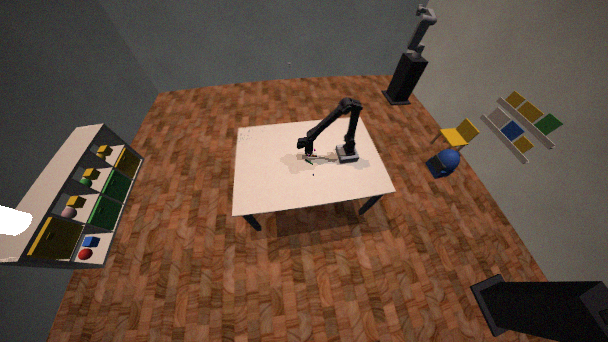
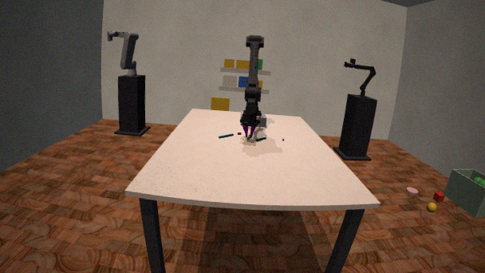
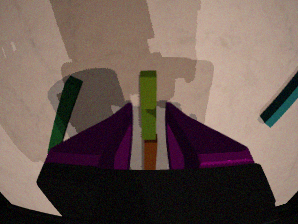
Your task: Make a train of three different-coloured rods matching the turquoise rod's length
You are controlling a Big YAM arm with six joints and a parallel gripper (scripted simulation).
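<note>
Now: the lime rod 1 cm below my hand. The rest, counted from my hand: magenta rod 7 cm behind, 5 cm to the right, 1 cm below; then orange rod 5 cm behind, 1 cm to the left, 1 cm below; then green rod 7 cm to the left, 1 cm below, 1 cm ahead.
</note>
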